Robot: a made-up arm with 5 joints.
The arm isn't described. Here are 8 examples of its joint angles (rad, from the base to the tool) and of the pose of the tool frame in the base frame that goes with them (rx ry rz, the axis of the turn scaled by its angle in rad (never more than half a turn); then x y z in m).
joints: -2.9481 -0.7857 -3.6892 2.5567 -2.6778
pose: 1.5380 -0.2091 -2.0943 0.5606 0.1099 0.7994
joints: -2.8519 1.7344 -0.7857 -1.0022 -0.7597
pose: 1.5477 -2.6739 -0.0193 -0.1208 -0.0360 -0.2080
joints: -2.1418 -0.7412 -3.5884 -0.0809 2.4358
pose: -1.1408 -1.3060 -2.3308 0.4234 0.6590 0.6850
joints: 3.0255 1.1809 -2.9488 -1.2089 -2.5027
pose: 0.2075 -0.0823 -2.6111 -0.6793 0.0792 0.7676
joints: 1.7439 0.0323 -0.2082 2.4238 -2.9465
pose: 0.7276 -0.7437 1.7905 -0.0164 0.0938 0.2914
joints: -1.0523 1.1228 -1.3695 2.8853 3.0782
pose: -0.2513 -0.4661 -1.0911 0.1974 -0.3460 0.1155
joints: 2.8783 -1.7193 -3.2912 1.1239 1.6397
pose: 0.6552 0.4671 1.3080 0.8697 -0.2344 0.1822
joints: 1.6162 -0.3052 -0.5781 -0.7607 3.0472
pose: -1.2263 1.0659 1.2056 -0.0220 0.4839 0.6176
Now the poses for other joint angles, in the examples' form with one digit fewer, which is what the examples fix.
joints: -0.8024 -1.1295 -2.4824 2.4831 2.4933
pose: 0.165 2.131 -0.898 -0.293 0.303 0.963
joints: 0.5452 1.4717 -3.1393 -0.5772 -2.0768
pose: 0.256 0.962 1.491 0.700 0.424 0.639
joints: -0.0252 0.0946 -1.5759 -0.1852 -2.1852
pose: 0.717 1.341 0.751 0.664 -0.017 0.875
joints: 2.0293 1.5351 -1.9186 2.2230 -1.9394
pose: -0.748 1.705 -2.441 -0.203 0.412 -0.117
